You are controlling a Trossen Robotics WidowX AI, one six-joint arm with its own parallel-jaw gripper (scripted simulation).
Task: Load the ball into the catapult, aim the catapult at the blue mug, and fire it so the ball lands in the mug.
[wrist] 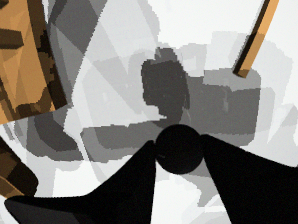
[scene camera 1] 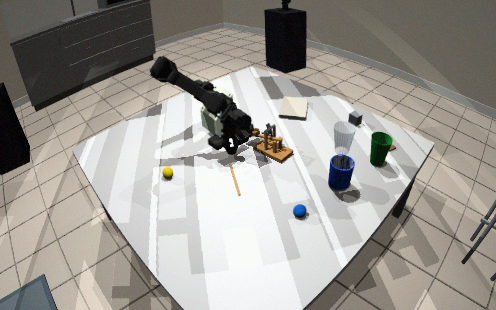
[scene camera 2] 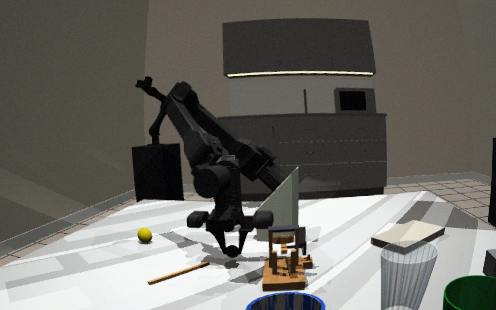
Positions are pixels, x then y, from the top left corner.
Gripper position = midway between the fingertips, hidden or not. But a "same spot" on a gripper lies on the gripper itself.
Labels:
My gripper shows in the wrist view, in scene camera 1 (232, 152) and in scene camera 2. One and the same spot on my gripper: (wrist: 244, 181) is (scene camera 2: 221, 236).

